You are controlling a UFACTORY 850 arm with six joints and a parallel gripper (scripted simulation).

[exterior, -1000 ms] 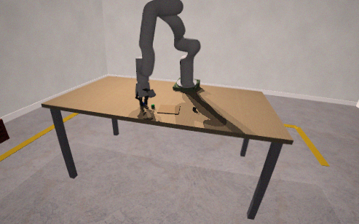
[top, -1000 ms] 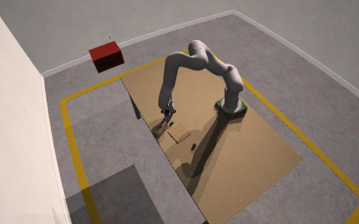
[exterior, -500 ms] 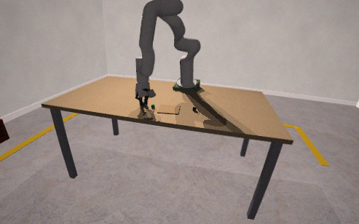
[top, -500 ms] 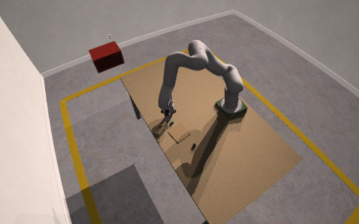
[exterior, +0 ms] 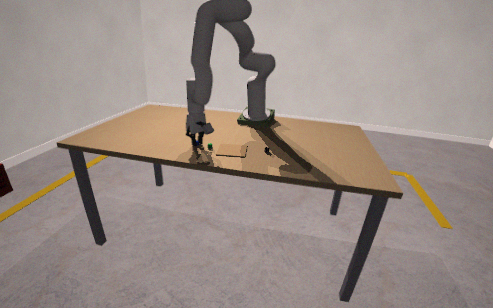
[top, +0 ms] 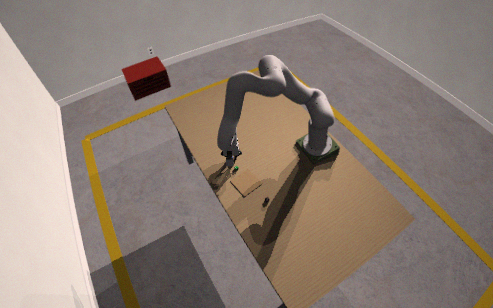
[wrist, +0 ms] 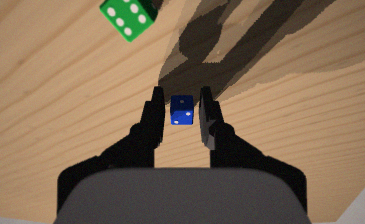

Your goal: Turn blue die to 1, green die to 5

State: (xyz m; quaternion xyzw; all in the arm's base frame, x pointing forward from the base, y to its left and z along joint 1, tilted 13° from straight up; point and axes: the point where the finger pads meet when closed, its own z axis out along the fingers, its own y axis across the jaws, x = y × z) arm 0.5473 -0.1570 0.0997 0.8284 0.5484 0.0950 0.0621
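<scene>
Right now the blue die is 1 cm to the right of my hand and 1 cm below it. From my hand the other things lie so: mat (1 cm behind, 19 cm to the left, 2 cm below); black die (7 cm behind, 35 cm to the left, 1 cm below); green die (7 cm to the left, 1 cm below).
</scene>
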